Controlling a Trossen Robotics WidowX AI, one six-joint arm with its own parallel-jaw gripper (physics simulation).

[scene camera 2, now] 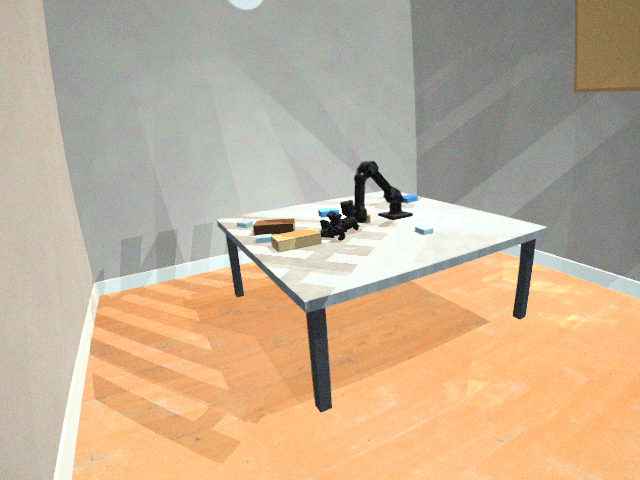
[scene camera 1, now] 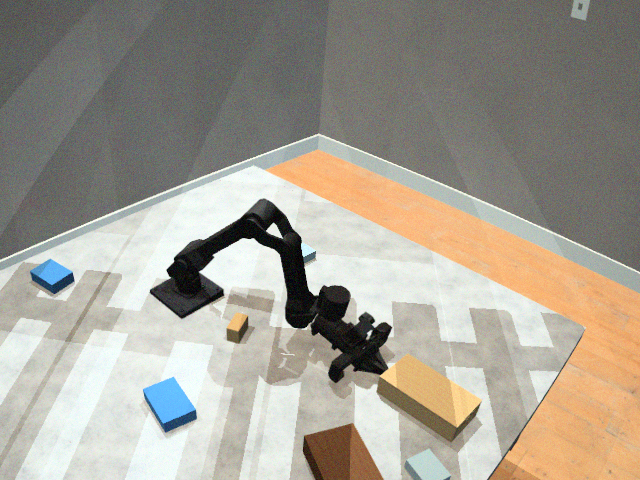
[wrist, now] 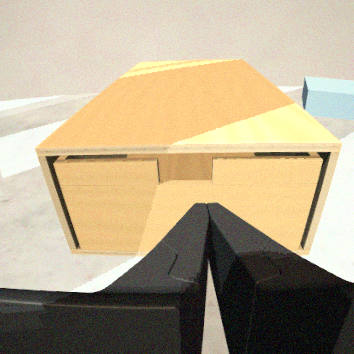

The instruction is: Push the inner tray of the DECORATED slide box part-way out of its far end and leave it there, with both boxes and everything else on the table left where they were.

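Places are measured from the arm's base along level axes (x right, y ahead, z up), in millimetres.
Pixels of known places: gripper, fingertip midpoint: [scene camera 1: 389,374] [wrist: 205,214]; arm's base at its link origin: [scene camera 2: 395,213] [scene camera 1: 188,288].
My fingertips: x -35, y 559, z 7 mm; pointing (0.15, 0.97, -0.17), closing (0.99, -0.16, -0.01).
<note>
For each thing: its top centre in the pictures, then the offset to it from my fingertips.
- light wooden slide box at its top centre: [wrist: 188,79] [scene camera 1: 431,388] [scene camera 2: 295,234] dz +28, dx +12, dy +100 mm
- dark brown box at its top centre: [scene camera 1: 349,470] [scene camera 2: 274,222] dz +28, dx +284, dy +60 mm
- small wooden block at its top centre: [scene camera 1: 237,321] dz +17, dx +77, dy -361 mm
A light wooden slide box [scene camera 1: 429,395] [scene camera 2: 297,240] [wrist: 190,110] lies flat on the table. Its near end faces the wrist camera, and the notched end panel of its inner tray [wrist: 105,215] shows inside the sleeve. My gripper [scene camera 1: 386,369] [scene camera 2: 322,234] [wrist: 205,214] is shut and empty. Its tips point at the middle of that panel, below the notch, at or very close to it; contact cannot be told. The fingers hide the panel's lower middle. No tray shows out of the far end. A dark brown box [scene camera 1: 343,454] [scene camera 2: 273,226] lies beside it, apart from it.
A pale blue block [scene camera 1: 428,466] [scene camera 2: 263,239] [wrist: 330,99] lies right of the light box in the wrist view. Blue blocks [scene camera 1: 169,403] [scene camera 2: 328,212], a small wooden block [scene camera 1: 236,328] and another pale blue block [scene camera 1: 309,252] [scene camera 2: 423,230] lie nearer the arm's base. The table edge runs beyond the boxes.
</note>
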